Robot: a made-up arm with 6 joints.
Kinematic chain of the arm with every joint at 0, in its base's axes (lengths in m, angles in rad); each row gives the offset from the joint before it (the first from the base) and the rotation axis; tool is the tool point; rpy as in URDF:
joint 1: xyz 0 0.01 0.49 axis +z
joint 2: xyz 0.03 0 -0.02 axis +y
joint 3: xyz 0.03 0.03 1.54 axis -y
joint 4: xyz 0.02 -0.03 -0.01 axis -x
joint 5: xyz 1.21 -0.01 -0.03 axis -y
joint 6: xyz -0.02 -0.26 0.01 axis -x
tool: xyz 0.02 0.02 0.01 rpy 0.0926 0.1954 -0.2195
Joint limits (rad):
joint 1: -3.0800..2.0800
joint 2: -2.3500..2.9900
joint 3: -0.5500..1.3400
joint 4: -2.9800..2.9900
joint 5: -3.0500..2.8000
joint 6: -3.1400..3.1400
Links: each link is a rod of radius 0.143 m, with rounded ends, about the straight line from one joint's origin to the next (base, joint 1, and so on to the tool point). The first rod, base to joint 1, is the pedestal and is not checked.
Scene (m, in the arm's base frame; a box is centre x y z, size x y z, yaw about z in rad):
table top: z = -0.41
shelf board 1: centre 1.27 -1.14 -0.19 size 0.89 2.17 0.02 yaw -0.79
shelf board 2: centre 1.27 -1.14 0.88 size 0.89 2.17 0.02 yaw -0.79
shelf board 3: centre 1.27 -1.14 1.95 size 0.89 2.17 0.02 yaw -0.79
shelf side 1: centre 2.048 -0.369 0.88 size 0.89 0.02 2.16 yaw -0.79
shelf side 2: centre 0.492 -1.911 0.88 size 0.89 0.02 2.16 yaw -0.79
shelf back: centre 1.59 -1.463 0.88 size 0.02 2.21 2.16 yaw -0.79
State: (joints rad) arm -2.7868 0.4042 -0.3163 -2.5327 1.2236 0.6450
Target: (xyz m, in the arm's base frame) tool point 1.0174 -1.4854 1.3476
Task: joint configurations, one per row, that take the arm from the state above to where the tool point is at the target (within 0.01 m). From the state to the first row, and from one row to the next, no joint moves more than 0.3 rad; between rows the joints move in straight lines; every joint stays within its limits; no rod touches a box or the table.
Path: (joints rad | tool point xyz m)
1: -2.5000 0.3061 -0.3625 -2.5338 1.2238 0.6444 | -0.9931 -1.0060 1.0694
2: -2.2132 0.2081 -0.4087 -2.5348 1.2240 0.6439 | -0.6042 -1.1641 1.1576
3: -1.9264 0.1100 -0.4549 -2.5359 1.2242 0.6433 | -0.2098 -1.1862 1.2337
4: -1.6396 0.0120 -0.5011 -2.5370 1.2244 0.6428 | 0.1450 -1.0849 1.2970
5: -1.3527 -0.0861 -0.5473 -2.5380 1.2246 0.6422 | 0.4241 -0.8865 1.3476
6: -1.2697 0.0813 -0.3458 -2.5863 1.2253 0.6478 | 0.5864 -1.1178 1.3888
7: -1.1866 0.2488 -0.1443 -2.6345 1.2260 0.6534 | 0.7867 -1.3210 1.3883
8: -1.1036 0.4162 0.0572 -2.6828 1.2268 0.6590 | 1.0174 -1.4854 1.3475

